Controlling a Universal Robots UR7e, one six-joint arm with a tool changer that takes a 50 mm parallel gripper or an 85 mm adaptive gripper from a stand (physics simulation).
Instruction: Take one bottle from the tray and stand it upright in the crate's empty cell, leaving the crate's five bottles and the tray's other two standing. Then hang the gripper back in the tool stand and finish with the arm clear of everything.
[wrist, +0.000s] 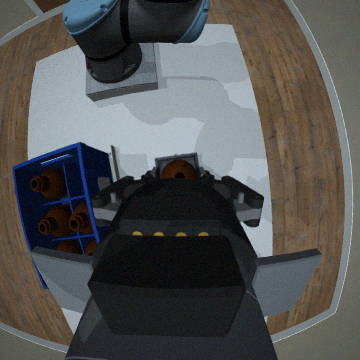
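Pixels of known places: arm's base, link origin: (113, 59).
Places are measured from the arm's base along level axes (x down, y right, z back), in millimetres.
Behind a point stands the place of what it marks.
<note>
My gripper (177, 176) is open, its two fingertips wide apart at the middle of the wrist view. A brown bottle (179, 169) @(x -106, y -167, z -307 mm) stands at the far end of the grey tray (176, 157) and shows between and just beyond the fingertips; the gripper body hides its near side. The rest of the tray and its other bottles are hidden behind the gripper. The blue crate (86, 172) @(x -112, y -3, z -308 mm) is at the left, with brown bottles (51, 183) @(x -71, y 109, z -327 mm) (56, 223) @(x -76, y 98, z -413 mm) (80, 220) @(x -102, y 20, z -397 mm) (69, 247) @(x -58, y 82, z -472 mm) (91, 248) @(x -69, y 19, z -464 mm) in its cells, the nearest partly hidden. Its far right cell is empty. The tool stand does not show.
The robot's base plinth (122, 89) @(x 23, y -26, z -88 mm) stands at the back, with the blue-capped arm (150, 20) @(x -186, y -122, z -61 mm) above it. A thin upright strip (114, 162) @(x 35, y -9, z -279 mm) stands between the crate and the tray. Wooden floor (305, 175) lies beyond the pale surface's edges.
</note>
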